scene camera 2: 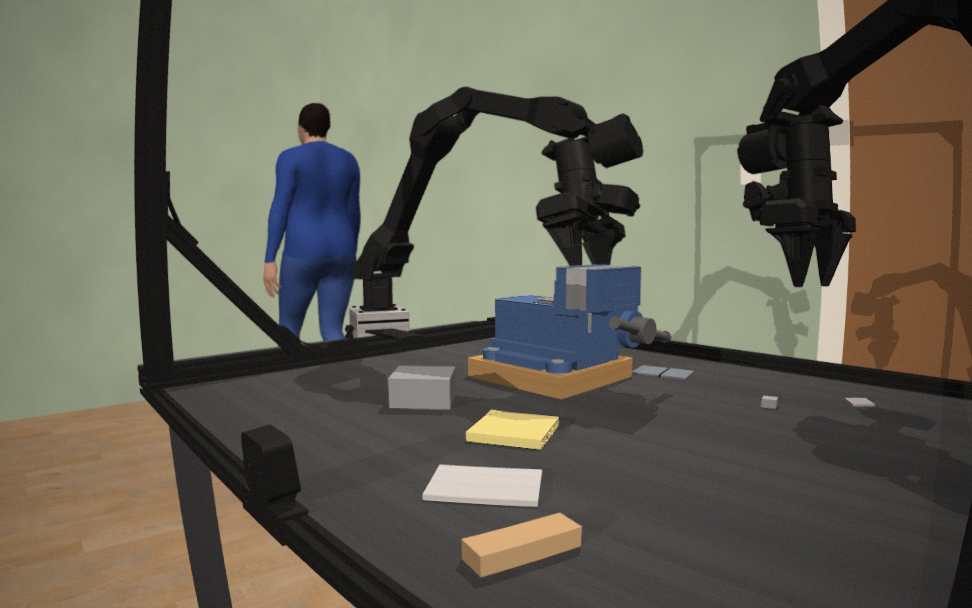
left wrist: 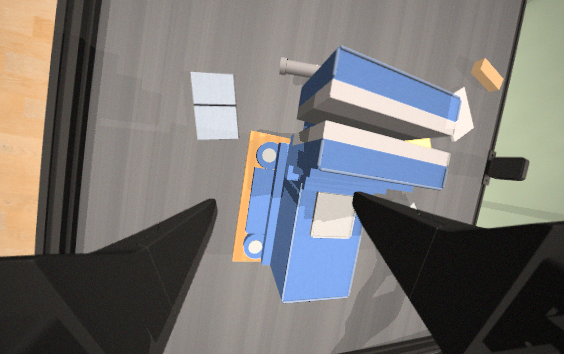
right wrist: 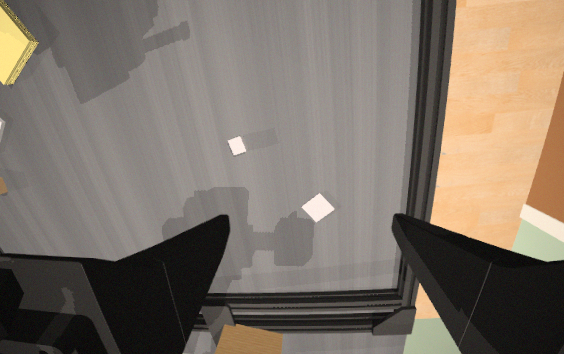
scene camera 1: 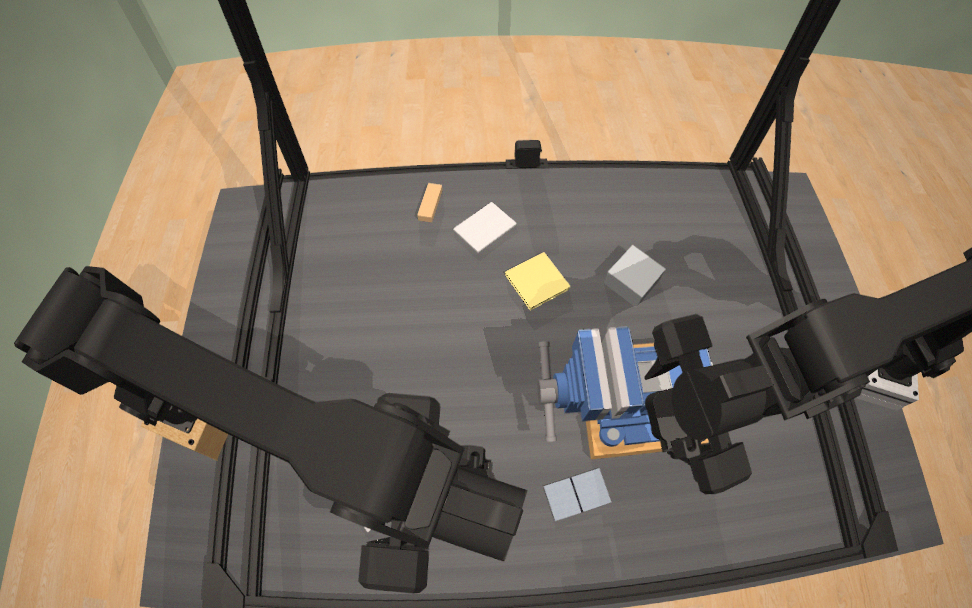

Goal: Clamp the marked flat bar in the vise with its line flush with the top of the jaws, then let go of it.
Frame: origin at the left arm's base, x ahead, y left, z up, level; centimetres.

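Seen in the pictures: left gripper, between the fingertips: [left wrist: 286, 201]; right gripper, between the fingertips: [scene camera 2: 812, 286] [right wrist: 310, 222]; left arm's base, origin of its link: [scene camera 2: 378, 308] [scene camera 1: 893, 364].
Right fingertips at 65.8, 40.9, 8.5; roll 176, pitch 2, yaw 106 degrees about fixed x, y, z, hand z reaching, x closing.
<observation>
Pixels of each thing's top centre, then the offset from my right fingertips to it, as dx, dy, dz. "pt": a spot on its surface instead.
- marked flat bar, centre of its top: [scene camera 1: 577, 494] [scene camera 2: 663, 371] [left wrist: 215, 106] -19.6, -8.7, -13.9
- grey block, centre of its top: [scene camera 2: 423, 372] [scene camera 1: 637, 270] -19.7, -44.6, -10.6
- yellow block, centre of its top: [scene camera 2: 514, 423] [scene camera 1: 537, 278] [left wrist: 415, 140] -4.6, -39.3, -13.1
- white slab, centre of its top: [scene camera 2: 485, 482] [scene camera 1: 485, 225] [left wrist: 459, 114] +6.9, -46.9, -13.7
- orange block, centre of its top: [scene camera 2: 523, 533] [scene camera 1: 429, 199] [left wrist: 492, 74] +17.8, -48.6, -12.7
- small white cube, centre of its top: [right wrist: 237, 145] [scene camera 2: 769, 397] +0.8, -7.8, -13.1
- white square, a spot on its surface: [right wrist: 318, 207] [scene camera 2: 858, 400] pt +6.2, +3.6, -13.9
The marked flat bar [scene camera 1: 593, 488] [scene camera 2: 650, 371] [left wrist: 215, 89], pale with a dark line across its middle, lies flat on the mat beside the vise's wooden base. The blue vise [scene camera 1: 589, 372] [scene camera 2: 541, 331] [left wrist: 317, 270] has pale jaw faces with an open gap between them; its grey handle [scene camera 1: 547, 390] [scene camera 2: 645, 330] [left wrist: 300, 67] shows on one side. My left gripper [scene camera 2: 585, 263] [left wrist: 286, 201] is open and empty above the vise body, behind the jaws. My right gripper [scene camera 2: 812, 284] [right wrist: 310, 222] is open and empty, high above the mat; its fingertips are hidden in scene camera 1.
A grey block [scene camera 1: 636, 271] [scene camera 2: 421, 387], a yellow block [scene camera 1: 536, 279] [scene camera 2: 510, 428], a white slab [scene camera 1: 485, 227] [scene camera 2: 483, 485] and an orange block [scene camera 1: 429, 202] [scene camera 2: 521, 543] lie beyond the vise. A small white cube [scene camera 2: 769, 402] [right wrist: 237, 146] and a white square [scene camera 2: 859, 402] [right wrist: 318, 207] lie below my right gripper.
</observation>
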